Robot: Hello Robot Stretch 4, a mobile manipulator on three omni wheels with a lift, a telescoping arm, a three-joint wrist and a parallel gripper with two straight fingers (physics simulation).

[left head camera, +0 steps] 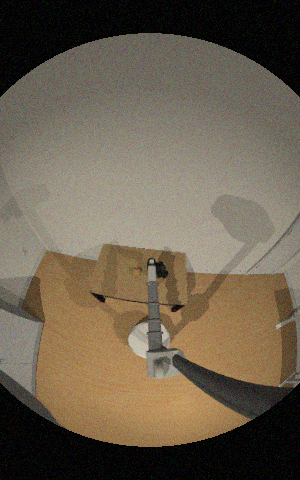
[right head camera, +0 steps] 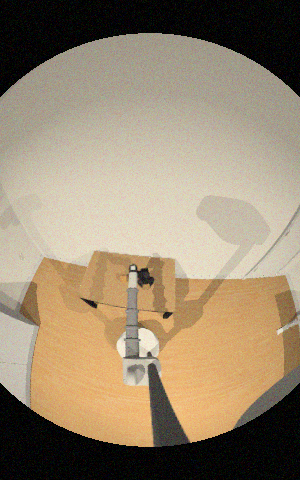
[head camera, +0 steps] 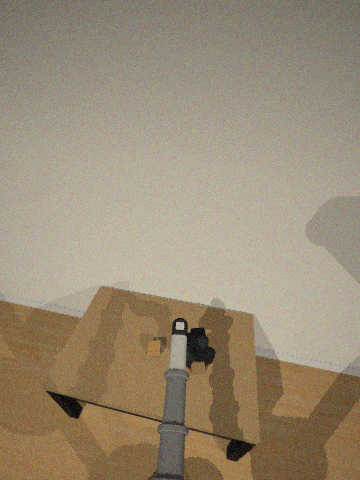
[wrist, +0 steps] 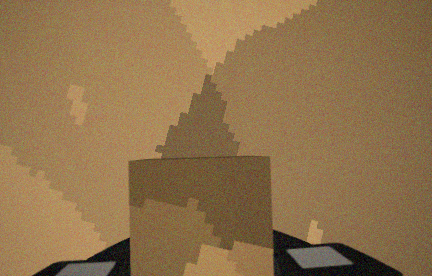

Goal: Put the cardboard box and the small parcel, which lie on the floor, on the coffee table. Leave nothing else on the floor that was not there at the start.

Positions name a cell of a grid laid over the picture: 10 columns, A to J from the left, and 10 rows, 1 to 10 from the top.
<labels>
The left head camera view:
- coffee table: D6
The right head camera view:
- coffee table: D6
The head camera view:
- coffee table: C8
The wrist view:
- my gripper: E9
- coffee table: H4
</labels>
